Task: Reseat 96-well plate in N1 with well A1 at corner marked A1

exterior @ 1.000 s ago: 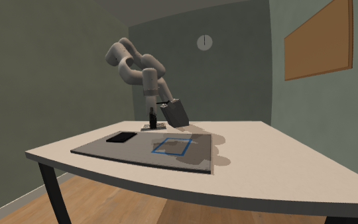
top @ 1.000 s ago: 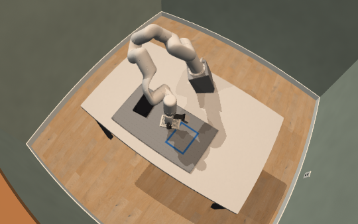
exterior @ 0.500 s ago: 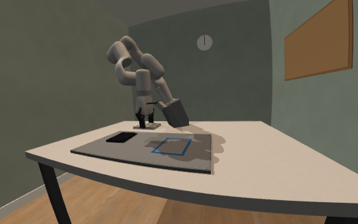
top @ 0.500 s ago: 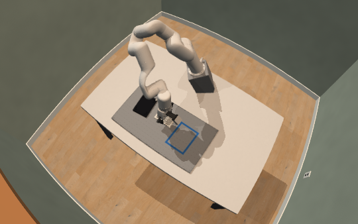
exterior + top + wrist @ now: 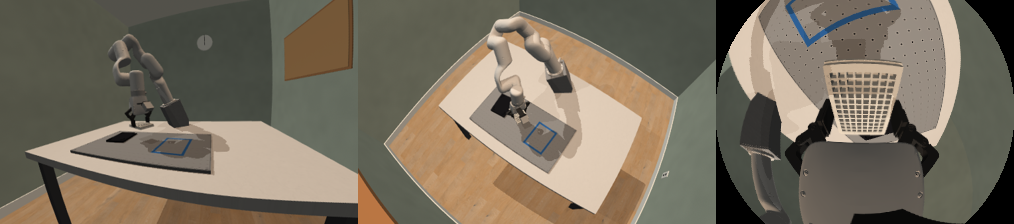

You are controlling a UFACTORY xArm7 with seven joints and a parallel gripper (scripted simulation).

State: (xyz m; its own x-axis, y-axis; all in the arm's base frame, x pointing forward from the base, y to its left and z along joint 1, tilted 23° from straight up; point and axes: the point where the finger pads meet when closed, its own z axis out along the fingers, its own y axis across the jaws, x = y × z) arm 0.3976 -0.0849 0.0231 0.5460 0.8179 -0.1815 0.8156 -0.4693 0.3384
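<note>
The black plate nest N1 lies 16 cm to the right of my hand, 10 cm below it and 5 cm behind it. The rest, counted from my hand: white 96-well plate: 1 cm below.
</note>
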